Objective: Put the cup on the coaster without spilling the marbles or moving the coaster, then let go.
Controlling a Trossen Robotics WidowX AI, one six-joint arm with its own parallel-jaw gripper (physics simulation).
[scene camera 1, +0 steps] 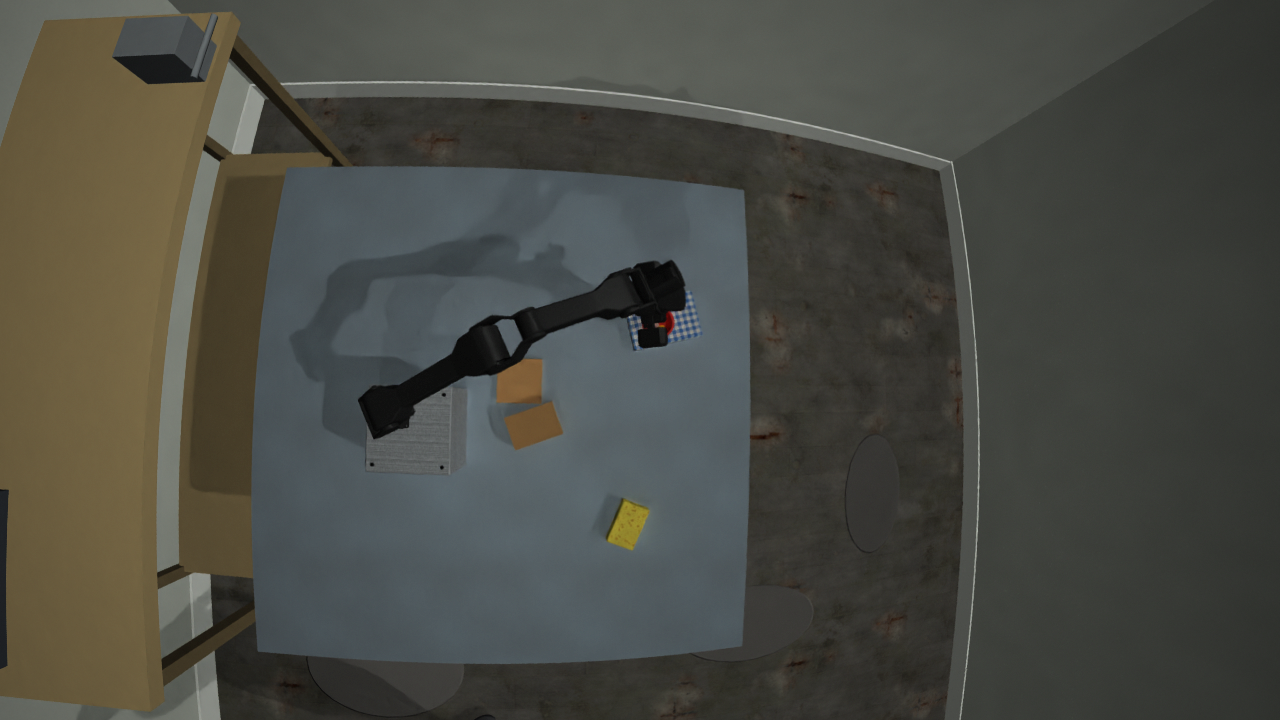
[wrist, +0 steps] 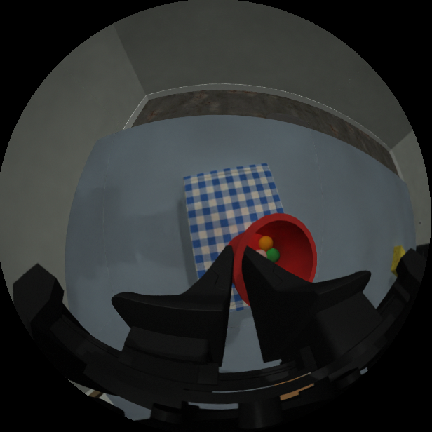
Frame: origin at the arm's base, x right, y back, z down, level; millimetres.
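Seen in the pictures: arm's base, origin of its link: (scene camera 1: 394, 413).
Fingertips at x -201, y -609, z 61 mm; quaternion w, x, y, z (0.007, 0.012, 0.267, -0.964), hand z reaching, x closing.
Observation:
Pixels of each thing's top centre, then the offset from my fingertips to it. "*": a spot on its surface instead. Level surfaces: height alone.
- red cup, centre of its top: (scene camera 1: 659, 319) dy +11, dx +26, dz -16 mm
- blue-and-white checked rectangle, a spot on its surface: (scene camera 1: 687, 324) * dy -77, dx +28, dz +61 mm
- table, height of its surface: dz +85 mm
- yellow sponge, centre of its top: (scene camera 1: 628, 526) dy +114, dx +516, dz +55 mm
The red cup (scene camera 1: 668, 322) (wrist: 299, 250) is held with its wall between the fingertips of my gripper (scene camera 1: 653, 318) (wrist: 235, 250). In the wrist view its mouth opens toward the camera, and an orange marble (wrist: 265, 243), a green marble (wrist: 272, 255) and a pale marble (wrist: 261, 253) are inside it. The coaster, a blue-and-white checked rectangle (scene camera 1: 687, 324) (wrist: 230, 200), lies flat on the table (scene camera 1: 572, 582) (wrist: 140, 240). The cup overlaps its near right part in the wrist view. The cup's base is hidden, so its height above the coaster is unclear.
A yellow sponge (scene camera 1: 628, 523) (wrist: 398, 260) lies well away from the coaster. Two orange-brown blocks (scene camera 1: 520, 380) (scene camera 1: 534, 425) lie near the grey ridged box (scene camera 1: 420, 447) by the arm's base. The table's far edge runs beyond the coaster.

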